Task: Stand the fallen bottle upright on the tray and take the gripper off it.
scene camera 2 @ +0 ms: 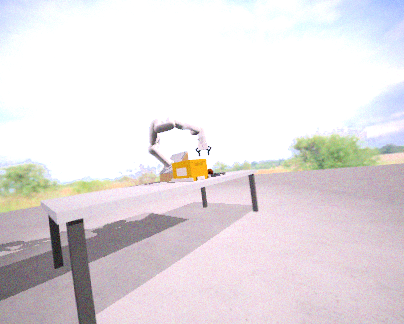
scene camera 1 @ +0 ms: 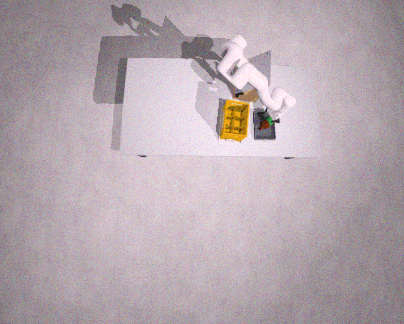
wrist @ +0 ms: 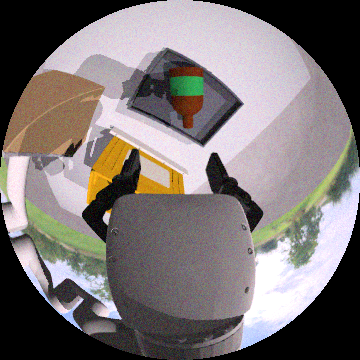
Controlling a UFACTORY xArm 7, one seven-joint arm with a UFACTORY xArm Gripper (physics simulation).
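Places are measured from the arm's base along level axes (x ahead, y left, z up), in centimetres.
Where they show: gripper, fingertip midpoint: [scene camera 2: 204, 156] [scene camera 1: 268, 116] [wrist: 174, 158]; arm's base, link origin: [scene camera 2: 170, 165].
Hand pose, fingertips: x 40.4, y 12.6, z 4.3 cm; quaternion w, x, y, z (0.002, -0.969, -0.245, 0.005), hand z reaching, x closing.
Things, the pixels of their centre, and the offset from my fingertips. Level surfaces: height alone.
- bottle, body centre: [wrist: 186, 97] [scene camera 1: 265, 124] [scene camera 2: 209, 172] dz -17.4, dx +0.1, dy +5.9 cm
- yellow crate with dividers, body centre: [wrist: 134, 185] [scene camera 1: 234, 121] [scene camera 2: 189, 170] dz -12.9, dx +0.5, dy -24.1 cm
- white table, surface height: dz -21.7 cm
The bottle [scene camera 1: 264, 125] [scene camera 2: 210, 171] [wrist: 187, 102], red-brown with a green band, lies on its side on the dark grey tray [scene camera 1: 257, 135] [wrist: 220, 107]. In the wrist view its narrow neck points toward the gripper and its base points away. My gripper [scene camera 1: 271, 117] [scene camera 2: 204, 153] [wrist: 174, 158] is open and empty, with its fingers wide apart. It hangs above the tray area, clear of the bottle. In scene camera 1 the fingers partly overlap the view of the bottle and the tray.
A yellow crate with dividers [scene camera 1: 245, 122] [scene camera 2: 199, 168] [wrist: 102, 177] stands beside the tray. A tan-sided block [scene camera 1: 250, 95] [scene camera 2: 165, 176] [wrist: 55, 110] stands behind the crate, near the arm. All stand on the white table [scene camera 1: 165, 110] [scene camera 2: 125, 191].
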